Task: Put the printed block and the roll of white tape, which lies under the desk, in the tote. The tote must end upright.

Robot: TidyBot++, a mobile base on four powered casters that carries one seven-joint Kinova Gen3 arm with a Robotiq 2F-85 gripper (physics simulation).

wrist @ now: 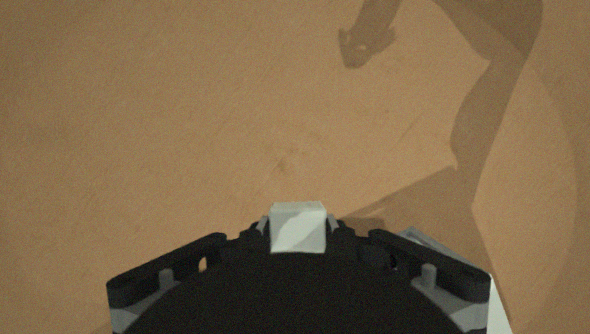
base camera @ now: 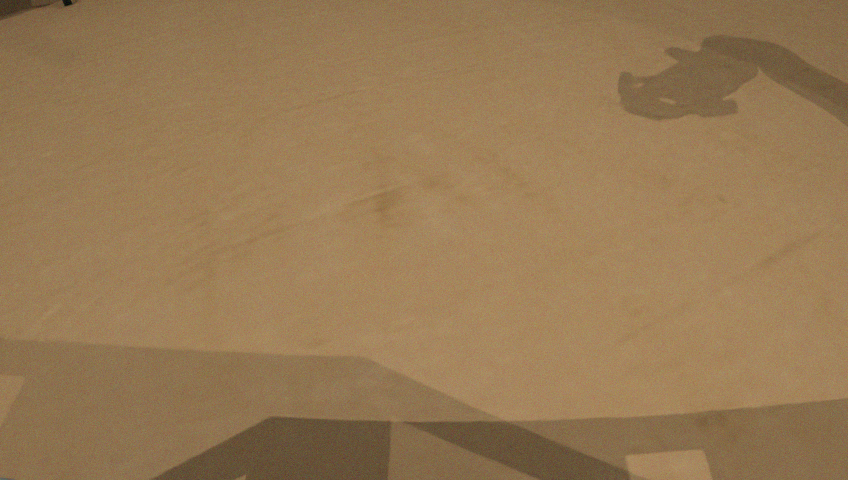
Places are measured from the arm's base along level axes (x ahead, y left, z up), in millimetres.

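Where they show: gripper, fingertip midpoint: (wrist: 297,227).
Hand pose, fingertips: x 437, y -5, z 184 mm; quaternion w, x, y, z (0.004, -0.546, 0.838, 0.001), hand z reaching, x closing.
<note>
After its pixels a point has its place.
The printed block (wrist: 298,231) @(y -7, x 440, z 204 mm), a small whitish block, is held between the fingertips of my gripper (wrist: 297,227) @(y -5, x 437, z 184 mm) at the lower middle of the wrist view. The gripper is shut on it, with a finger pad on each side, and holds it above the brown floor. The gripper itself does not show in the base view. The roll of white tape, the tote and the desk cannot be made out in either view.
Shadows of the arm and of larger shapes fall across the brown floor (base camera: 416,267) @(y 5, x 395, z -397 mm) (wrist: 150,125) @(y 403, x 821, z -397 mm). A small dark object (base camera: 67,2) @(y 961, x 1289, z -386 mm) is cut off at the top left of the base view. Part of a grey and white body (wrist: 499,311) @(y -241, x 74, z -14 mm) shows behind the right finger.
</note>
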